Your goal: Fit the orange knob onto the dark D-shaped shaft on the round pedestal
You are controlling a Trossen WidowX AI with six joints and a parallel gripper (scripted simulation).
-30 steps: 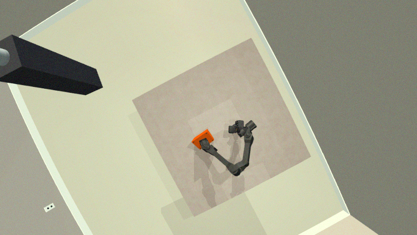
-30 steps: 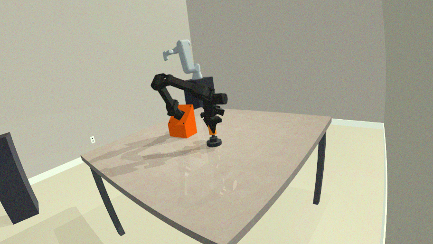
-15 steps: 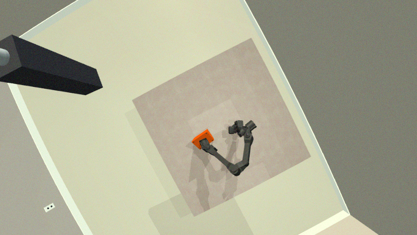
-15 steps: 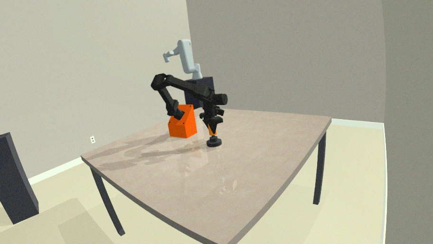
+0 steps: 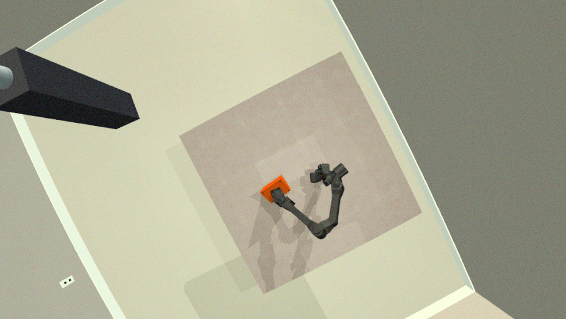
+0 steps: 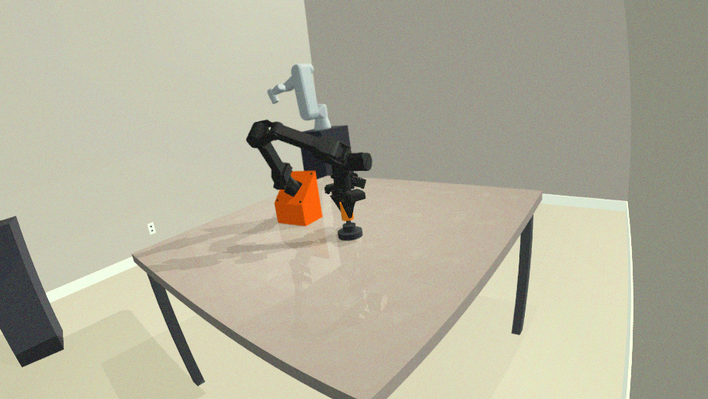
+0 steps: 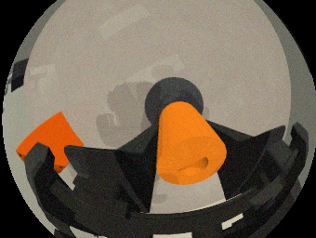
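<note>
The orange knob is 20 mm above my gripper tip. Round my gripper tip: dark round pedestal: 40 mm below.
</note>
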